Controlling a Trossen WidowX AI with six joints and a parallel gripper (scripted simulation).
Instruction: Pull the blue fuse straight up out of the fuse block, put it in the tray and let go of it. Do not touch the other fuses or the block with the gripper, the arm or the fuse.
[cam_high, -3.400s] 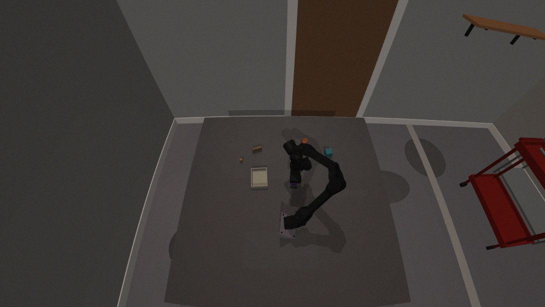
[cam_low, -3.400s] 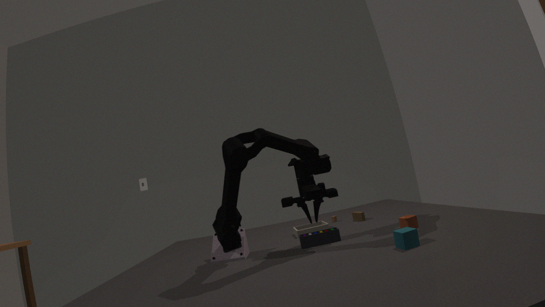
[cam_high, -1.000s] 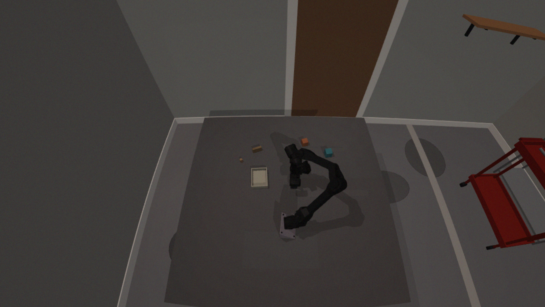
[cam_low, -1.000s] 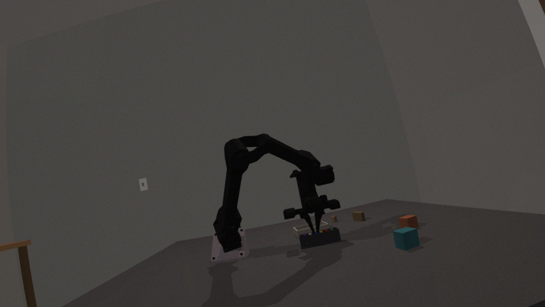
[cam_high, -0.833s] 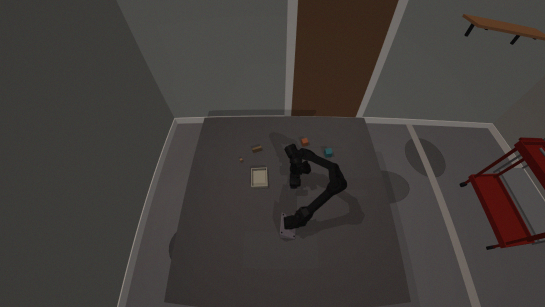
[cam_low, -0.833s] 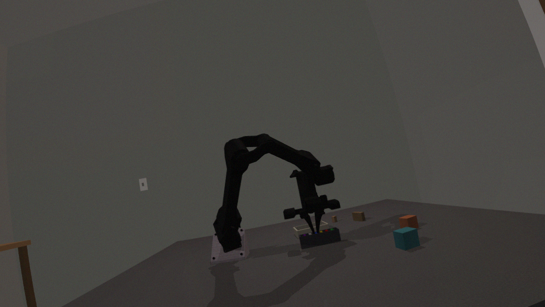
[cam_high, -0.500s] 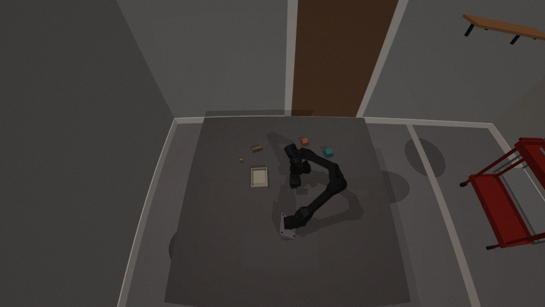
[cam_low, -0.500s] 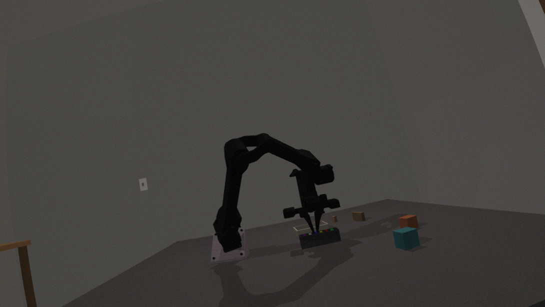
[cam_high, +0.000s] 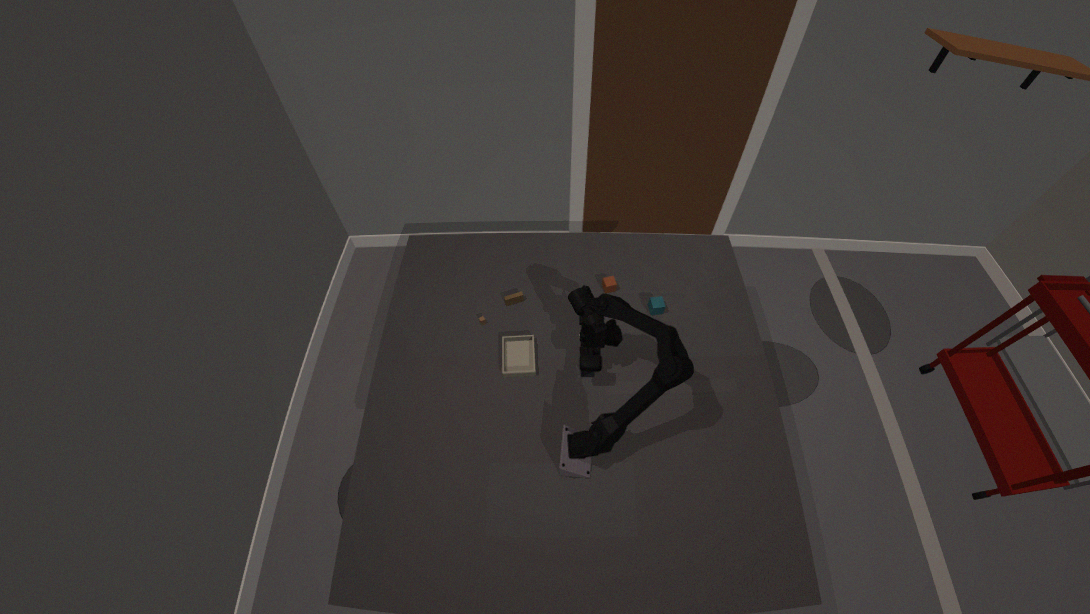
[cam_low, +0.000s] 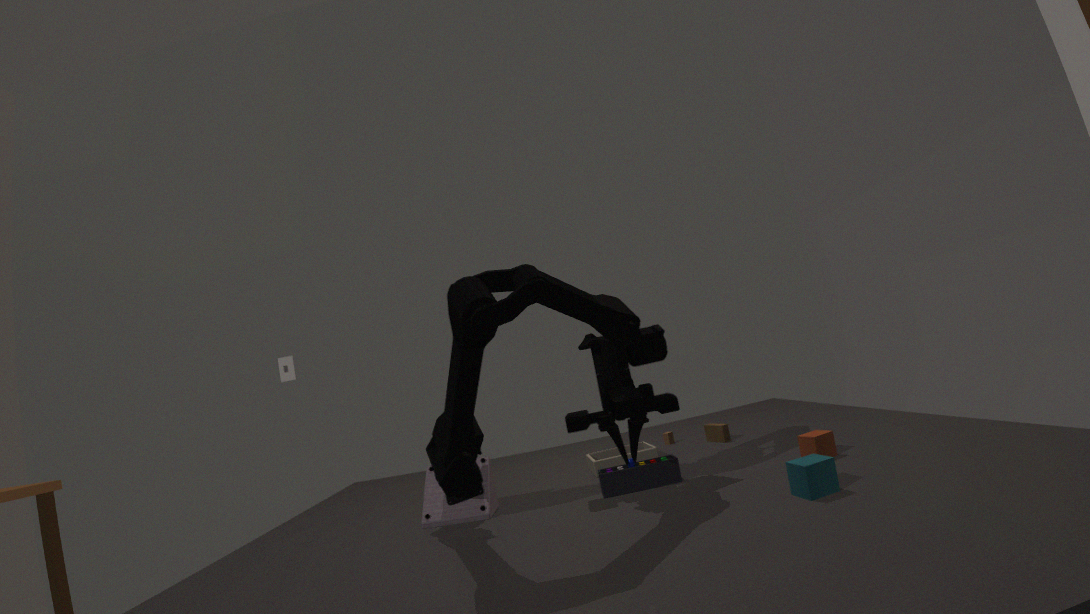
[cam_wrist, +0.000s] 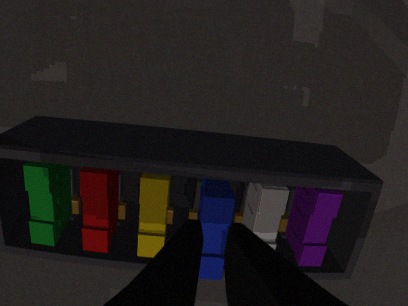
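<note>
Now: gripper tip 30 mm short of the beige tray, 210 mm to the right of it and 40 mm above it. From my gripper tip the other things lie so: orange cube (280 mm ahead, 110 mm to the right, 20 mm below); then blue fuse (10 mm below); then teal cube (180 mm ahead, 260 mm to the right, 20 mm below).
</note>
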